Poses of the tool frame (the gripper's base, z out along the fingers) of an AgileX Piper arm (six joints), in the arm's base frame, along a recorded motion.
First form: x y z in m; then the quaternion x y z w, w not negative.
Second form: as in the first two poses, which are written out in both.
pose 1, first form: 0.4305, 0.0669, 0.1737, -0.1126, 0.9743, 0.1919, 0.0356
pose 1, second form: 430.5, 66.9, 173.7, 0.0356, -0.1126, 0.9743, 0.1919
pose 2, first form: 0.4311, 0.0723, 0.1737, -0.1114, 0.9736, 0.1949, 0.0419
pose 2, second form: 431.1, 72.3, 173.7, 0.0419, -0.1114, 0.9736, 0.1949
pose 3, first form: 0.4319, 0.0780, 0.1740, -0.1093, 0.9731, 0.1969, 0.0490
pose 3, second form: 431.9, 78.0, 174.0, 0.0490, -0.1093, 0.9731, 0.1969
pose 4, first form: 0.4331, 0.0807, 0.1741, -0.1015, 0.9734, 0.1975, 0.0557
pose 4, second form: 433.1, 80.7, 174.1, 0.0557, -0.1015, 0.9734, 0.1975
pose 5, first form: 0.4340, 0.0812, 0.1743, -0.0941, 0.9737, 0.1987, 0.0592
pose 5, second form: 434.0, 81.2, 174.3, 0.0592, -0.0941, 0.9737, 0.1987
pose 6, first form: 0.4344, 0.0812, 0.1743, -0.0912, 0.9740, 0.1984, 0.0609
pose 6, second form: 434.4, 81.2, 174.3, 0.0609, -0.0912, 0.9740, 0.1984
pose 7, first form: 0.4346, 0.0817, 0.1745, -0.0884, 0.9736, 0.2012, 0.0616
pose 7, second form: 434.6, 81.7, 174.5, 0.0616, -0.0884, 0.9736, 0.2012
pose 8, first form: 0.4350, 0.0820, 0.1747, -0.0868, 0.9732, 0.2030, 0.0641
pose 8, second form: 435.0, 82.0, 174.7, 0.0641, -0.0868, 0.9732, 0.2030
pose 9, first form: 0.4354, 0.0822, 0.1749, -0.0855, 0.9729, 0.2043, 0.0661
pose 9, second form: 435.4, 82.2, 174.9, 0.0661, -0.0855, 0.9729, 0.2043
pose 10, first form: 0.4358, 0.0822, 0.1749, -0.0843, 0.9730, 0.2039, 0.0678
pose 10, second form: 435.8, 82.2, 174.9, 0.0678, -0.0843, 0.9730, 0.2039
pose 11, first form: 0.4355, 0.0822, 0.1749, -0.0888, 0.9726, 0.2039, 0.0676
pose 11, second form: 435.5, 82.2, 174.9, 0.0676, -0.0888, 0.9726, 0.2039
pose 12, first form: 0.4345, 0.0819, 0.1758, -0.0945, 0.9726, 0.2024, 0.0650
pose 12, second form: 434.5, 81.9, 175.8, 0.0650, -0.0945, 0.9726, 0.2024
